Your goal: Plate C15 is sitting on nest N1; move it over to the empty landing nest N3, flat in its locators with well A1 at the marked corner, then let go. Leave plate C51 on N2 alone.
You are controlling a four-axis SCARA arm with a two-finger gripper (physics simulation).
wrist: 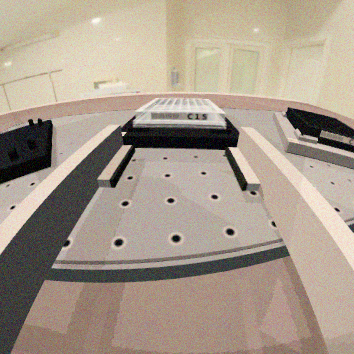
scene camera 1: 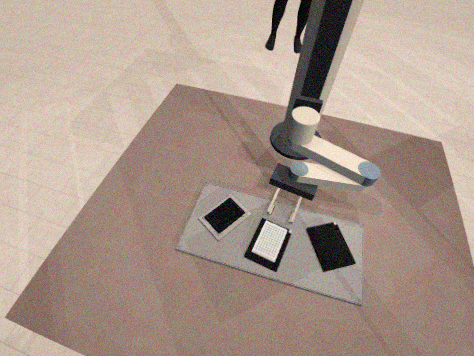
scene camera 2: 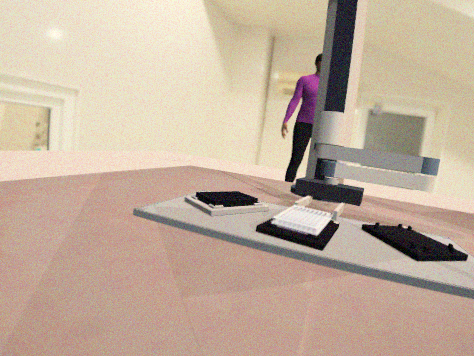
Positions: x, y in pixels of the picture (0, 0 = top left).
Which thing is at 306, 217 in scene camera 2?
A white well plate C15.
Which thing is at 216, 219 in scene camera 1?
A black plate.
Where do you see a white well plate C15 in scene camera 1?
At 270, 239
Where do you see a white well plate C15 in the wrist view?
159, 112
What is my gripper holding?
Nothing.
